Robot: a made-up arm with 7 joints.
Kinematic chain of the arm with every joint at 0, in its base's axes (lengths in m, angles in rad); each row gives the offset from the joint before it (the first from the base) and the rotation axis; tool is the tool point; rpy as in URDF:
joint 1: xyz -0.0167 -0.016 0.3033 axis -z
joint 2: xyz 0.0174 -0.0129 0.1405 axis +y
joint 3: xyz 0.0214 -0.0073 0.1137 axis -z
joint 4: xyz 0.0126 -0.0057 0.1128 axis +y
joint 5: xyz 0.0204 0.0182 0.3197 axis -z
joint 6: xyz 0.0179 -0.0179 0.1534 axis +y
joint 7: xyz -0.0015 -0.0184 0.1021 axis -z
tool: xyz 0.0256 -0.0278 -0.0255 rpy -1.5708 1.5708 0
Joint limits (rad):
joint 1: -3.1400..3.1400
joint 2: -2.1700..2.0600
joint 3: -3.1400..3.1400
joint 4: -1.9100..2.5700
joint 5: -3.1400..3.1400
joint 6: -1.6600..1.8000
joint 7: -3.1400..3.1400
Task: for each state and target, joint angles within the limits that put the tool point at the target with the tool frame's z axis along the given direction. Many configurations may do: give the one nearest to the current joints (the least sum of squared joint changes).
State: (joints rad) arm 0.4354 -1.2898 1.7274 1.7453 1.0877 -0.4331 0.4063
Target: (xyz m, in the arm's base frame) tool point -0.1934 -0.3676 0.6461 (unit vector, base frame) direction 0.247 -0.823 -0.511
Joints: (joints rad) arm 0.8641 -1.4795 1.2167 2.4162 1.5097 -0.9246 1.1728
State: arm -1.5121 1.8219 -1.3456 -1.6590 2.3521 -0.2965 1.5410
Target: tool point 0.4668 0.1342 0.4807 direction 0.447 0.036 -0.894
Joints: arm -1.7759 1.5806 -1.5915 -1.8816 1.9028 -0.5149 1.1810
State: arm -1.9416 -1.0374 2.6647 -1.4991 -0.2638 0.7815 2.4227
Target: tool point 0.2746 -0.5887 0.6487 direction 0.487 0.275 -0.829
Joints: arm -2.6295 -1.7692 2.2378 -1.2075 -0.4023 0.8579 2.1592
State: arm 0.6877 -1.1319 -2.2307 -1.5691 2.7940 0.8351 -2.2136
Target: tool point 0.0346 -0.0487 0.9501 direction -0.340 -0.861 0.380
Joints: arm 0.6765 -1.3936 -3.1400 -1.8419 2.5741 0.8504 -2.4792
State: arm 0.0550 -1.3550 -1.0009 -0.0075 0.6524 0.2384 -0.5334
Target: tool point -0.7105 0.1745 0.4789 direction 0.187 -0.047 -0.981
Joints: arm -0.2860 -1.6799 -1.4621 0.7387 0.6140 -0.2701 -0.7469
